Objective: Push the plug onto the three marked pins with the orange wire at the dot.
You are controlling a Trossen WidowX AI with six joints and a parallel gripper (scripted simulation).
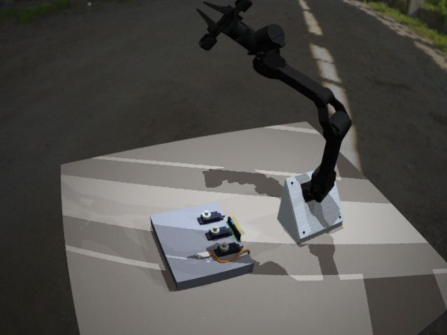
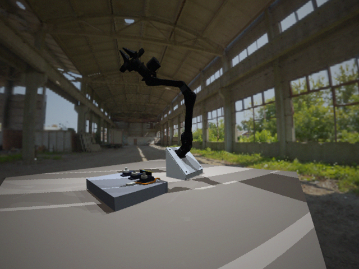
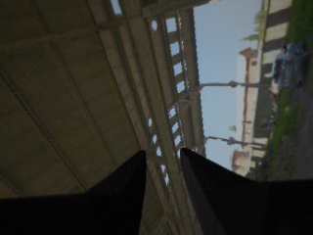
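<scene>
My gripper tip is 660 mm above the blue band, 120 mm to the right of it and 80 mm past it. The rest, counted from my gripper tip: grey printed holder: 710 mm below, 120 mm to the left, 80 mm ahead.
</scene>
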